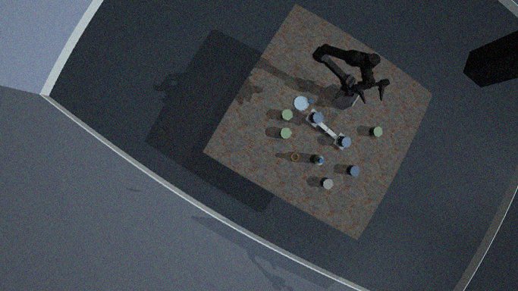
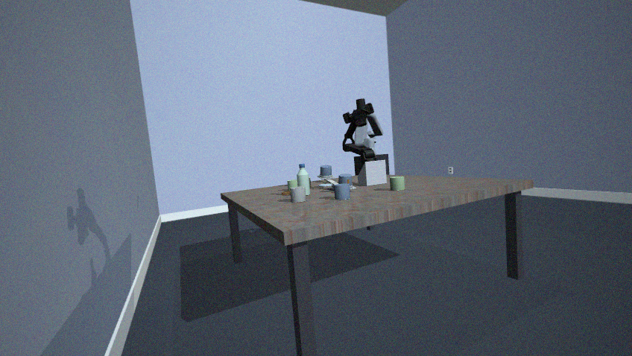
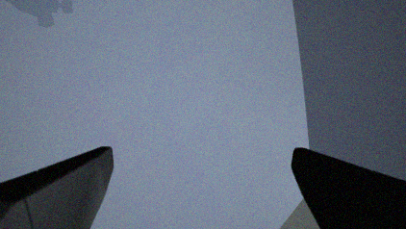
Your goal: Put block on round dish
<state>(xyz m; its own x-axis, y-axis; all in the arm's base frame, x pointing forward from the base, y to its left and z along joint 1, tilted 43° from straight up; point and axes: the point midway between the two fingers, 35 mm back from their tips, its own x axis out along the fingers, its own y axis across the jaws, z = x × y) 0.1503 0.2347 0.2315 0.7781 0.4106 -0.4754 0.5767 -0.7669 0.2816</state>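
Now: gripper tip 16 cm short of the grey block, 9 cm to the right of it and 40 cm above it. From my gripper tip the other things lie so: grey balance bar: 15 cm ahead, 4 cm to the right, 40 cm below; then bottle: 36 cm ahead, 1 cm to the right, 33 cm below; then balance: 15 cm ahead, 4 cm to the right, 42 cm below.
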